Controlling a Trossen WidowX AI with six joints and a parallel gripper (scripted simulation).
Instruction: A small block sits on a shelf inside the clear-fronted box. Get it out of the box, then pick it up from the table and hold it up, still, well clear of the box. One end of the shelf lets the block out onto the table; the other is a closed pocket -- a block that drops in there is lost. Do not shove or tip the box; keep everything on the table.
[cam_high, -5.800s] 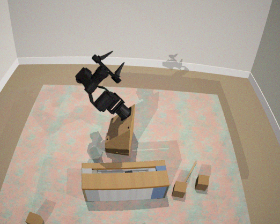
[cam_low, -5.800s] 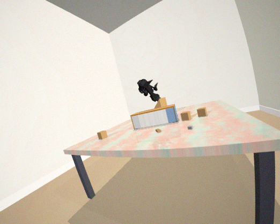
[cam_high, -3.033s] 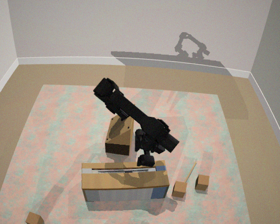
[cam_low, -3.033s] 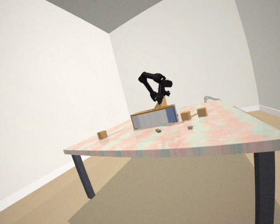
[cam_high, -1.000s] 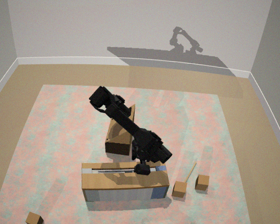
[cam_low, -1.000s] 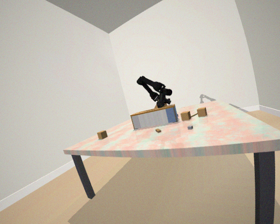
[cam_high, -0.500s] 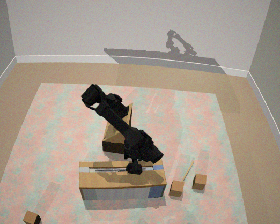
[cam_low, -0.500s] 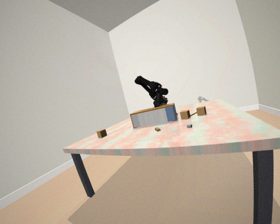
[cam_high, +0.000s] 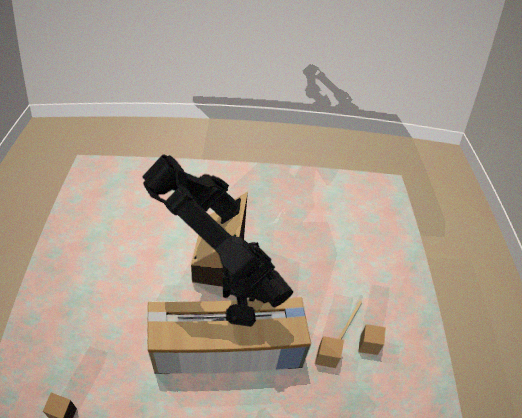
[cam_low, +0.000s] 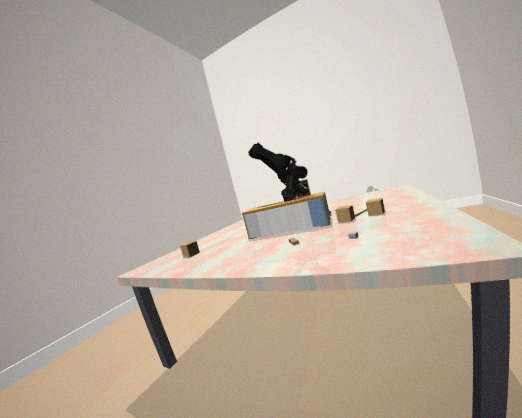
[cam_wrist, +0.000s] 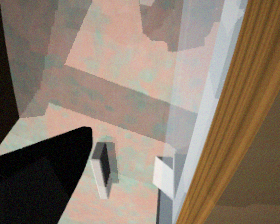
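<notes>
The wooden box is 30 mm ahead of my gripper tip and 20 mm below it. Round my gripper tip: grey piece: 320 mm ahead, 330 mm to the left, 80 mm below; thin stick: 40 mm behind, 340 mm to the left, 80 mm below.
</notes>
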